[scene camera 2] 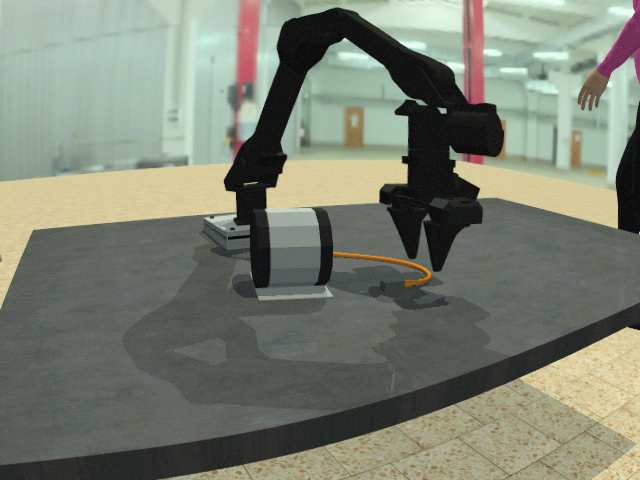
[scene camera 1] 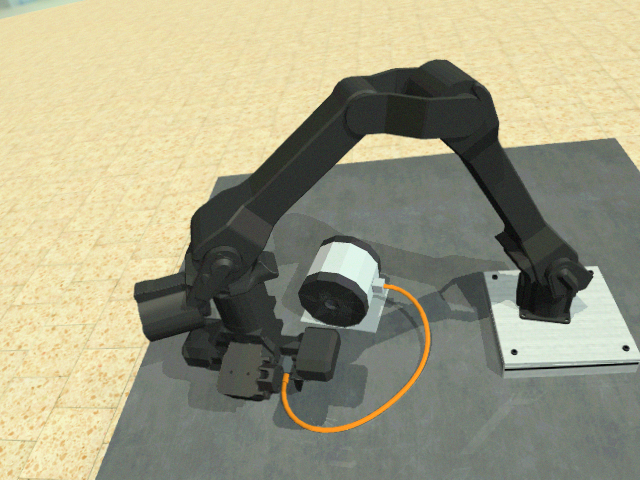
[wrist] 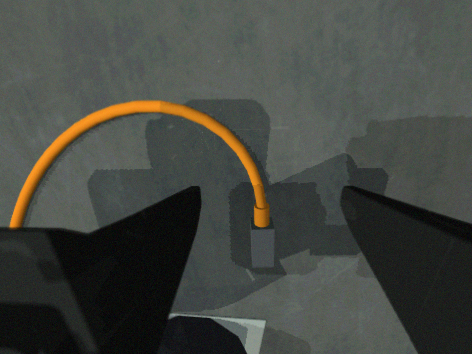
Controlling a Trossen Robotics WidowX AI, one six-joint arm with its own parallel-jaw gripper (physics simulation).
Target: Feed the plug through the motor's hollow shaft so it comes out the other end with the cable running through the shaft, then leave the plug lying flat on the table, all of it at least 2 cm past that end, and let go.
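Pixels of known places: gripper, fingertip midpoint: (scene camera 2: 424, 264) (wrist: 270, 195); arm's base, link origin: (scene camera 1: 543, 304).
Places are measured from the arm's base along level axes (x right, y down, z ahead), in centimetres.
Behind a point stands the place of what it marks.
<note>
The motor (scene camera 1: 343, 260) @[z 27.4, x -1.6, y -7.1 cm] (scene camera 2: 294, 248) @[z 33.7, x -0.7, y -3.3 cm] is a white drum with dark end caps, lying on its side; part of one dark cap (wrist: 200, 337) @[z 29.6, x -5.8, y 1.2 cm] shows in the wrist view. Its shaft opening (scene camera 1: 330, 303) @[z 29.4, x -4.9, y -1.3 cm] faces the plug's side. The small grey plug (scene camera 2: 391, 286) @[z 34.4, x -13.6, y 2.2 cm] (wrist: 262, 247) @[z 33.6, x -14.2, y 1.7 cm] lies on the table apart from the motor, its free end towards it, mostly hidden by the gripper in scene camera 1. The orange cable (scene camera 1: 428, 335) @[z 15.0, x -6.7, y 1.1 cm] (scene camera 2: 382, 258) @[z 19.8, x -18.1, y 2.6 cm] (wrist: 150, 106) @[z 27.0, x -22.3, y 2.5 cm] curves from the motor's side block to the plug, outside the shaft. My gripper (scene camera 2: 424, 262) @[z 33.3, x -18.8, y -0.1 cm] (wrist: 270, 195) @[z 33.3, x -18.8, y -0.1 cm] is open and empty, pointing down above the plug and cable end.
The motor rests on a pale base plate (scene camera 1: 374, 324) @[z 23.3, x -4.6, y 2.8 cm] (scene camera 2: 294, 296) @[z 33.8, x -0.7, y 2.9 cm] (wrist: 255, 337) @[z 34.1, x -3.3, y 2.8 cm]. The arm's silver mounting plate (scene camera 1: 568, 346) @[z -2.7, x -6.9, y -0.2 cm] (scene camera 2: 224, 233) @[z 7.0, x 5.8, y 0.5 cm] stands on the dark table (scene camera 1: 465, 423) @[z 9.1, x -17.9, y 3.0 cm] (scene camera 2: 155, 423) @[z 61.3, x 16.5, y 3.0 cm]. The table's edge is beyond the gripper in scene camera 1.
</note>
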